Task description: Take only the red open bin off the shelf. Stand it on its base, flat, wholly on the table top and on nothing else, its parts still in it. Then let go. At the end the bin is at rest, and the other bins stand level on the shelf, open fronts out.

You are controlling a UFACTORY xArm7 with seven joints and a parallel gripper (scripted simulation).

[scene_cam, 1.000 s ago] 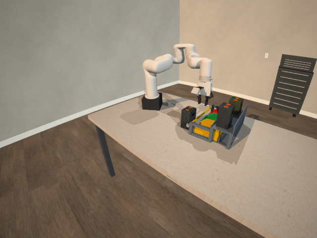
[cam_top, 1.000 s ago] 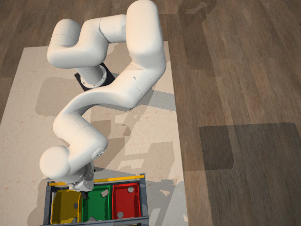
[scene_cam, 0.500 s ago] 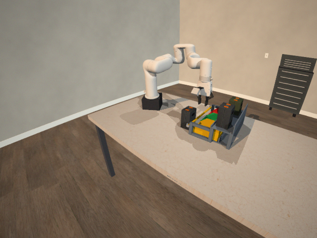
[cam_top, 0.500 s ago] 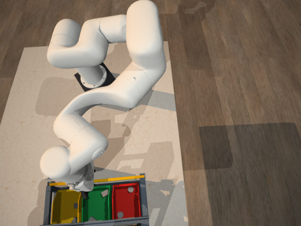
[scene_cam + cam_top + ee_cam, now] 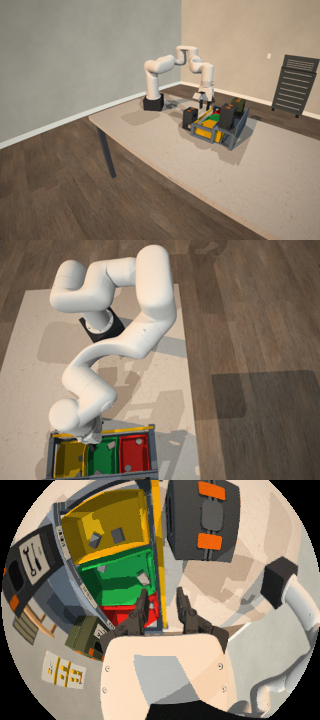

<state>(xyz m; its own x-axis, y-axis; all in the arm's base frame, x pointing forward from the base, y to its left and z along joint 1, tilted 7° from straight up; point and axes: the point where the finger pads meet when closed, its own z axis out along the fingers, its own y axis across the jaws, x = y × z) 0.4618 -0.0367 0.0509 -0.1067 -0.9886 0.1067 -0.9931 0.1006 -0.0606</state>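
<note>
Right now my hand is 7 cm above the thin yellow bar. Round my hand: yellow bin (12 cm to the right, 9 cm below, 9 cm ahead); then green bin (10 cm ahead, 9 cm below, 1 cm to the right); then red open bin (12 cm ahead, 10 cm to the left, 9 cm below).
</note>
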